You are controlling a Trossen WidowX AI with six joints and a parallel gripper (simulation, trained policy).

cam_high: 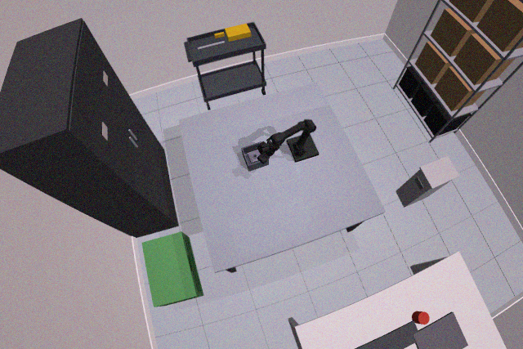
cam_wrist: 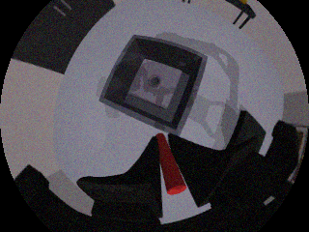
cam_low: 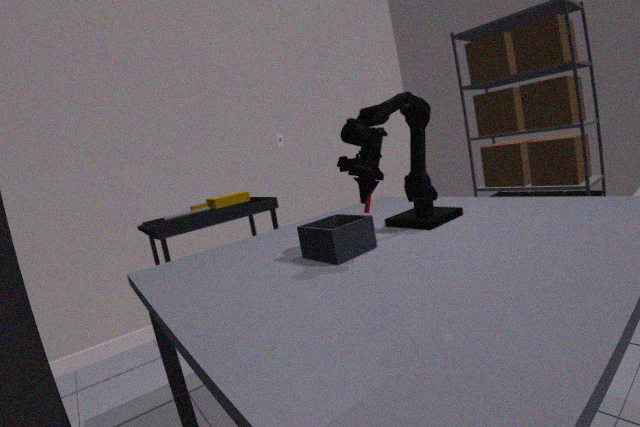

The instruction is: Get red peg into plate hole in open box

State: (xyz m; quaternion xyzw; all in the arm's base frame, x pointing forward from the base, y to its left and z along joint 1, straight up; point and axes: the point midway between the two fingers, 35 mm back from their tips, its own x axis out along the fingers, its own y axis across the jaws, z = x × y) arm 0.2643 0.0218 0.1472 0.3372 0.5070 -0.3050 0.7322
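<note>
Now: the red peg 1 cm behind my gripper tip, 1 cm to the left of it and 1 cm above it. From my gripper tip the other things lie so: pale plate (6 cm ahead, 7 cm to the right, 9 cm below); dark box (6 cm ahead, 7 cm to the right, 11 cm below).
</note>
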